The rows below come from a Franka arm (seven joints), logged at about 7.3 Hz.
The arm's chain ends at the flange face. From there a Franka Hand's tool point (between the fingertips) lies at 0.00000 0.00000 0.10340 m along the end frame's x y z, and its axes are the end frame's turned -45 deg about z.
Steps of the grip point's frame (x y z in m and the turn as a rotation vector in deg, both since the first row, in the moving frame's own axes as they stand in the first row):
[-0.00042, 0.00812, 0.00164, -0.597, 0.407, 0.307]
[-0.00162, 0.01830, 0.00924, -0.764, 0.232, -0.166]
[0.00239, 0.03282, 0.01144, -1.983, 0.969, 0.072]
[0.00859, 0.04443, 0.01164, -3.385, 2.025, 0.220]
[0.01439, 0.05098, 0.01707, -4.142, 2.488, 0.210]
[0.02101, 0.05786, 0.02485, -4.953, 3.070, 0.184]
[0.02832, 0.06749, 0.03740, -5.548, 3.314, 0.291]
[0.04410, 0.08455, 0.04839, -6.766, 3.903, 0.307]
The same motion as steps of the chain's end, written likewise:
[0.00416, 0.00579, 0.00165, -0.134, 0.710, 0.307]
[0.01052, 0.01341, 0.00925, -0.376, 0.704, -0.166]
[0.02113, 0.02022, 0.01152, -0.717, 2.087, 0.072]
[0.03060, 0.02360, 0.01188, -0.962, 3.825, 0.220]
[0.03778, 0.02375, 0.01744, -1.170, 4.688, 0.210]
[0.04555, 0.02364, 0.02538, -1.331, 5.673, 0.184]
[0.05647, 0.02482, 0.03806, -1.580, 6.266, 0.291]
[0.07741, 0.02492, 0.04935, -2.024, 7.544, 0.307]

